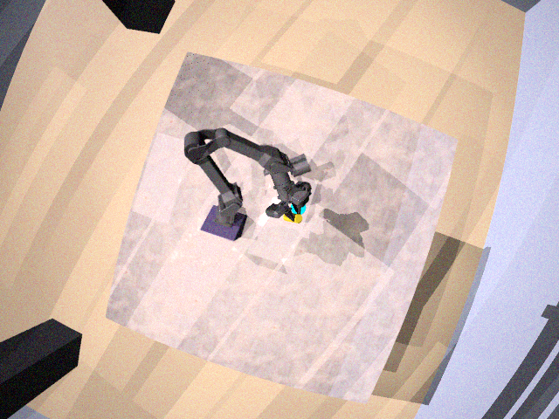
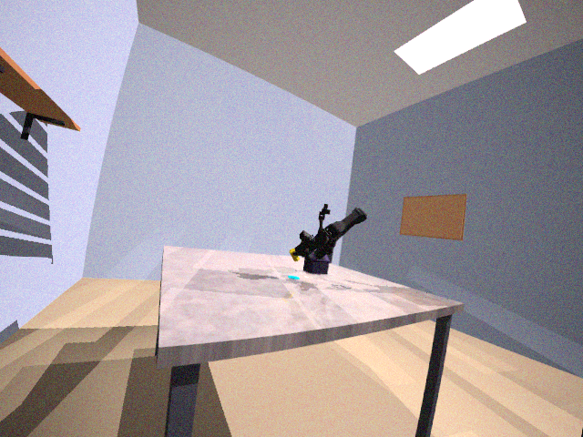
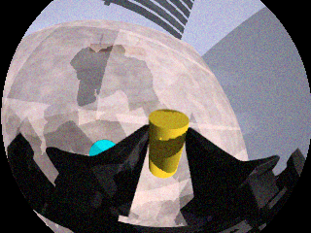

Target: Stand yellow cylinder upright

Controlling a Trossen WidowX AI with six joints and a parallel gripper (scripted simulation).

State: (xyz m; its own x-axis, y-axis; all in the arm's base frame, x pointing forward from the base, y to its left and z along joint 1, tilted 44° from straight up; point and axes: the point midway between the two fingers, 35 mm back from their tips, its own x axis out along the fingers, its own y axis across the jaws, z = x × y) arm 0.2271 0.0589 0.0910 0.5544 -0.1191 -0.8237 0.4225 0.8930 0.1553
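Right now my gripper tip is 40 mm to the right of the cyan circle and 120 mm above it. The rest, counted from my gripper tip: yellow cylinder (10 mm behind, 10 mm below).
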